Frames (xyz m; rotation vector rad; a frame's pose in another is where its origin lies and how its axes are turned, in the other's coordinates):
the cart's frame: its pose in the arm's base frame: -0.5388 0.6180 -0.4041 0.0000 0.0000 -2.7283
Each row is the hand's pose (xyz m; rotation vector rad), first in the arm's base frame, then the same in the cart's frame.
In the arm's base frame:
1: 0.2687 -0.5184 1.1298 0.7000 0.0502 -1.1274
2: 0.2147 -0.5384 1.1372 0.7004 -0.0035 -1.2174
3: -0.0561 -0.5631 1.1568 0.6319 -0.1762 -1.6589
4: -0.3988 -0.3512 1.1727 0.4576 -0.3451 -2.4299
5: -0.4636 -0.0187 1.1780 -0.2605 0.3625 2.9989
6: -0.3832 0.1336 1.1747 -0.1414 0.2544 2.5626
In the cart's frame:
1: -0.2831 1.3650 1.5339 0.0987 0.7263 1.4931
2: -0.2256 1.3617 1.5413 0.1505 0.7003 1.4059
3: 0.0323 1.2755 1.5609 0.2789 0.5376 0.9862
4: 0.2610 0.9438 1.5768 0.3315 0.2895 0.2442
5: 0.1868 0.6133 1.5821 0.2730 0.1207 -0.5203
6: 0.0520 0.5061 1.5788 0.2160 0.0670 -0.9753

